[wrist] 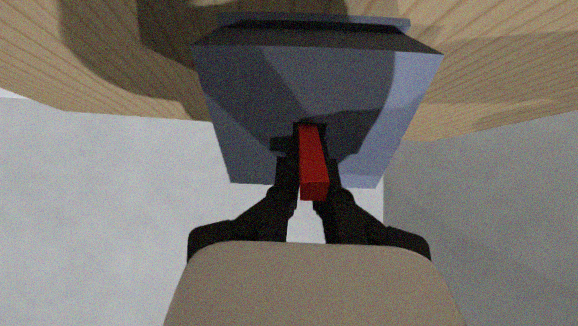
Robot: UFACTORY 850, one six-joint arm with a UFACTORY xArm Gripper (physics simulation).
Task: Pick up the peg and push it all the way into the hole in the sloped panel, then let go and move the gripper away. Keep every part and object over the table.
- my gripper: 304,154
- red square peg: 314,182
